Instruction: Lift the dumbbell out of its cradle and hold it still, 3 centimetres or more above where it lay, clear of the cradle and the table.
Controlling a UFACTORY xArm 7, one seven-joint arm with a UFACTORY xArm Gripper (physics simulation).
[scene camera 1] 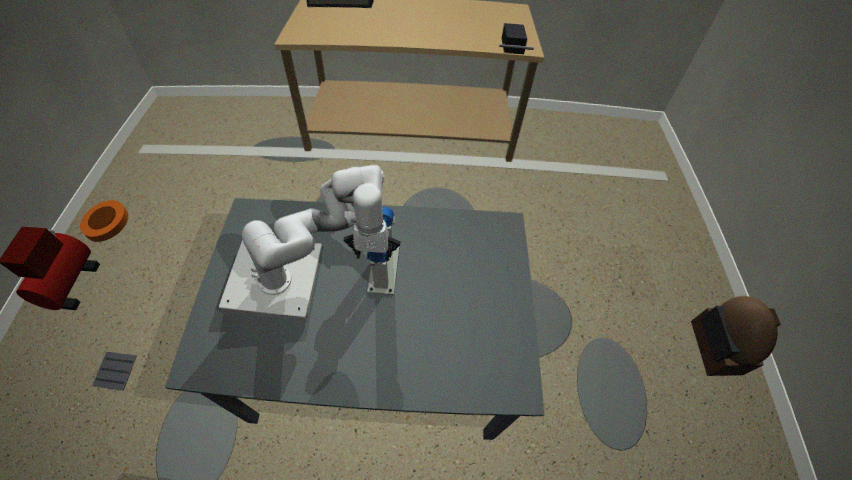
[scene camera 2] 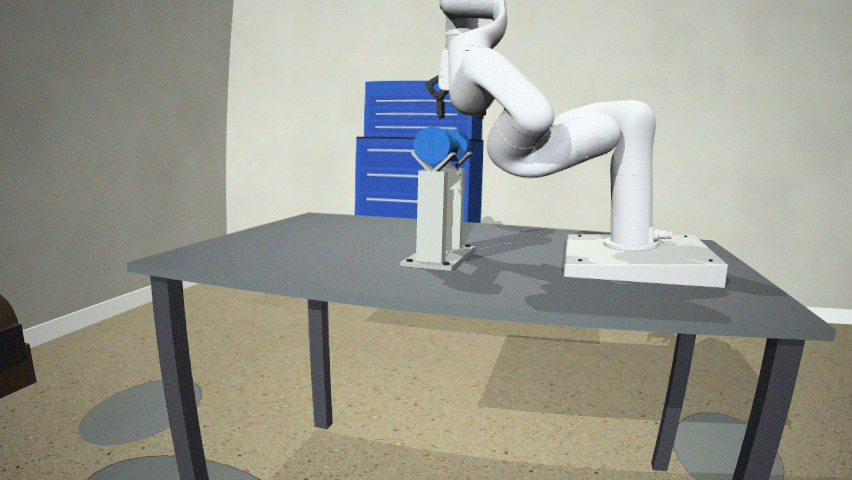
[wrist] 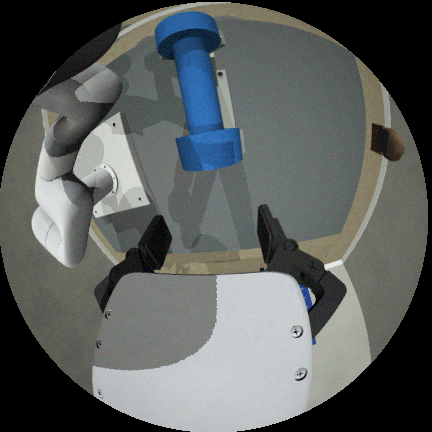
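Pixels of known places: gripper, fingertip midpoint: (scene camera 1: 373,256) (scene camera 2: 461,118) (wrist: 209,222); arm's base at its link origin: (scene camera 1: 274,280) (scene camera 2: 631,245) (wrist: 104,179).
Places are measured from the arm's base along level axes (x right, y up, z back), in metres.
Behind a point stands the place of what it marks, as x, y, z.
The blue dumbbell (scene camera 1: 388,216) {-0.211, 0.217, -0.403} (scene camera 2: 431,145) {-0.243, 0.192, -0.379} (wrist: 199,92) {-0.133, 0.211, -0.393} lies level in its light grey cradle (scene camera 1: 379,276) {-0.059, 0.058, -0.397} (scene camera 2: 430,214) {-0.241, 0.062, -0.378} (wrist: 226,100) {-0.169, -0.029, -0.426}. In scene camera 2 its near head rests in V-shaped supports on a tall post. The cradle stands on the dark grey table (scene camera 1: 465,333) {0.063, -0.037, -0.732} (scene camera 2: 268,256) {-0.325, -0.037, -0.701} (wrist: 300,125) {-0.121, -0.037, -0.637}. My gripper (scene camera 1: 375,253) {-0.017, 0.255, -0.398} (scene camera 2: 462,113) {-0.017, 0.255, -0.398} (wrist: 209,222) {-0.017, 0.255, -0.398} is open and empty, pointing down above the dumbbell, with a gap to it in scene camera 2. In scene camera 1 the gripper and arm hide the handle.
The arm's white base plate (scene camera 1: 238,295) {0.093, 0.009, 0.108} (scene camera 2: 643,275) {-0.187, -0.024, 0.031} (wrist: 131,175) {0.008, -0.008, -0.124} stands on the table beside the cradle. A blue tool cabinet (scene camera 2: 387,178) stands behind the table. A wooden workbench (scene camera 1: 411,26) stands at the back of the room in scene camera 1.
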